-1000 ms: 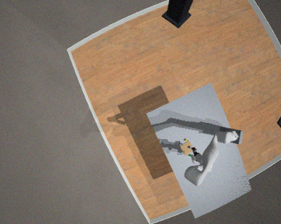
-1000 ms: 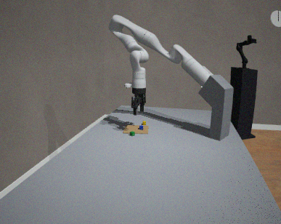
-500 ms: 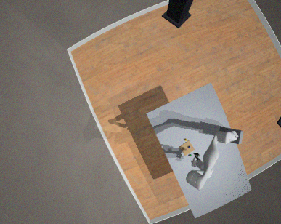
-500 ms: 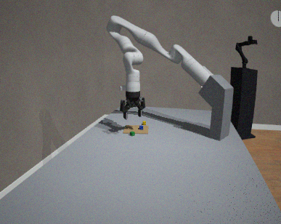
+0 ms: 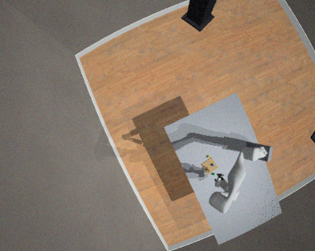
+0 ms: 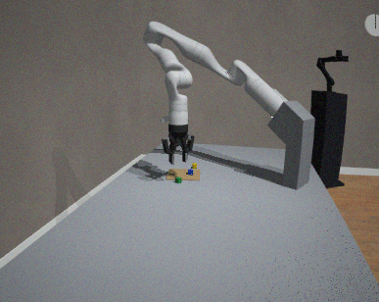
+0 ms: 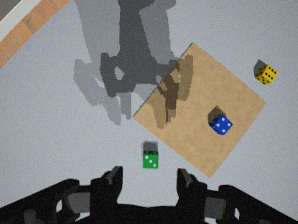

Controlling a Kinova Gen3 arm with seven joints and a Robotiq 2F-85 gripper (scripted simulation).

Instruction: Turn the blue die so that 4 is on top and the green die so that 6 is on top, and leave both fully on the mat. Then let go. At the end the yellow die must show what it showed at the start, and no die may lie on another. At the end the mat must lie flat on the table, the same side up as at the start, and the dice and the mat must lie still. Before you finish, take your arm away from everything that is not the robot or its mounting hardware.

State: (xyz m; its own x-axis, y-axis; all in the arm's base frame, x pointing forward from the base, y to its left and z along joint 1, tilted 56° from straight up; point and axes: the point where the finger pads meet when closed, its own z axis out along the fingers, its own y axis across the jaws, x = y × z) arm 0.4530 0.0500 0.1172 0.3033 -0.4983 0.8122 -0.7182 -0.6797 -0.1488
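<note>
The green die is 90 mm below my hand. From my hand the other things lie so: blue die 70 mm behind, 80 mm to the right, 80 mm below; tan mat 40 mm behind, 90 mm to the right, 100 mm below; yellow die 100 mm behind, 180 mm to the right, 90 mm below.
</note>
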